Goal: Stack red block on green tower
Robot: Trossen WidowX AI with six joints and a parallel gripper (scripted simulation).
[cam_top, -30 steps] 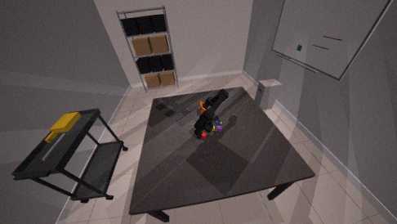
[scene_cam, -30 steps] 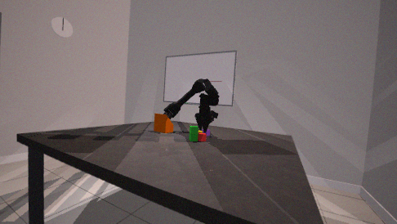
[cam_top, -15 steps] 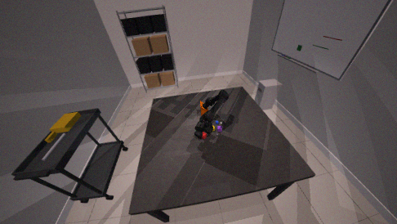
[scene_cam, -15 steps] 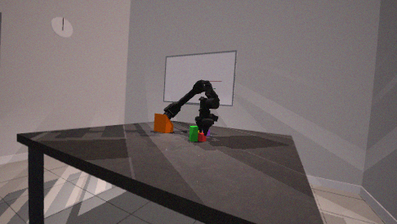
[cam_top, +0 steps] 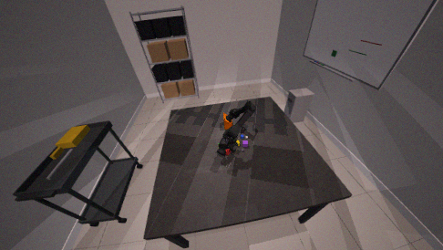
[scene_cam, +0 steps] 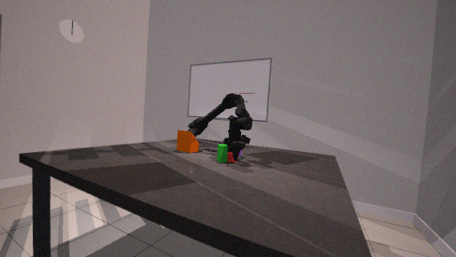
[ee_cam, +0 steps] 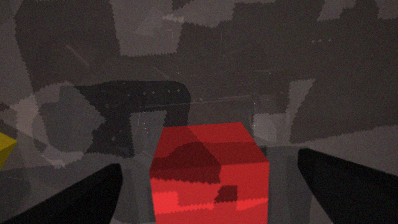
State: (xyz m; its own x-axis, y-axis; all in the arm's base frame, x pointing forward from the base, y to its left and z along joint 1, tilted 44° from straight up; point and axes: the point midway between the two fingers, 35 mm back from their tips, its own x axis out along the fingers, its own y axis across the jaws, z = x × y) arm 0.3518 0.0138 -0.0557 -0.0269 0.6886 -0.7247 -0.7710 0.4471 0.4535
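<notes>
Now: the red block 10 mm above my gripper tip. Round my gripper tip: yellow block: 90 mm behind, 90 mm to the left, 10 mm above; blue block: 170 mm behind, 140 mm to the left; purple block: 70 mm behind, 160 mm to the left, 10 mm above.
</notes>
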